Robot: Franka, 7 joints.
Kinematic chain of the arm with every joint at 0, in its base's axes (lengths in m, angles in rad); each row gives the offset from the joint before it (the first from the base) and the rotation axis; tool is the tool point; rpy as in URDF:
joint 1: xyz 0 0 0.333 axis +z
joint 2: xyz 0 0 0 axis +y
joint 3: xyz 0 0 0.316 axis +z
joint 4: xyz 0.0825 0 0 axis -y
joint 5: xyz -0.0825 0 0.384 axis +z
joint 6: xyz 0 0 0 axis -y
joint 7: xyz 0.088 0 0 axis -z
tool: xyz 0 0 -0.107 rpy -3.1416 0 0
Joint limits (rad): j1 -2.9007..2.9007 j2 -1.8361..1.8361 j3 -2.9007..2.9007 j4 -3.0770..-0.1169 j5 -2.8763..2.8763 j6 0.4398..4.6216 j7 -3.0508..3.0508
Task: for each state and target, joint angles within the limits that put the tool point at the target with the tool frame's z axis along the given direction. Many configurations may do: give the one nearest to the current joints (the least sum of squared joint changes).
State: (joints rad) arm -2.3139 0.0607 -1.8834 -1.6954 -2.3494 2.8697 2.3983
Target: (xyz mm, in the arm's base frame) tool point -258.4 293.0 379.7 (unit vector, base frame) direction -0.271 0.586 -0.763
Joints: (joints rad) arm -1.9846 0.4027 -2.2016 -2.3802 -2.4946 3.4961 2.3983
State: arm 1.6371 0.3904 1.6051 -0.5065 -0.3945 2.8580 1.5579
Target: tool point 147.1 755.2 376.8 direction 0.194 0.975 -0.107
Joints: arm 0.9581 1.0861 0.9231 -1.2673 0.3112 3.7333 1.5579
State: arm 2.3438 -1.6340 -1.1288 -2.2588 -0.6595 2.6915 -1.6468
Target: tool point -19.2 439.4 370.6 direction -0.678 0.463 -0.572
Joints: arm 2.9007 -0.9052 -1.3617 -2.6978 -0.2286 2.9847 -1.6468
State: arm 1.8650 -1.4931 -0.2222 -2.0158 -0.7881 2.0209 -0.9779
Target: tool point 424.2 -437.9 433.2 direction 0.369 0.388 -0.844
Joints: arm 1.2614 -1.6840 -1.1389 -1.7372 -1.1515 1.4744 -0.9779
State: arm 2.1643 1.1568 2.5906 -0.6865 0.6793 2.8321 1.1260
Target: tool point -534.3 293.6 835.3 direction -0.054 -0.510 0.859
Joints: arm 2.0417 1.4154 2.4420 -1.1913 0.5613 2.3591 1.1260
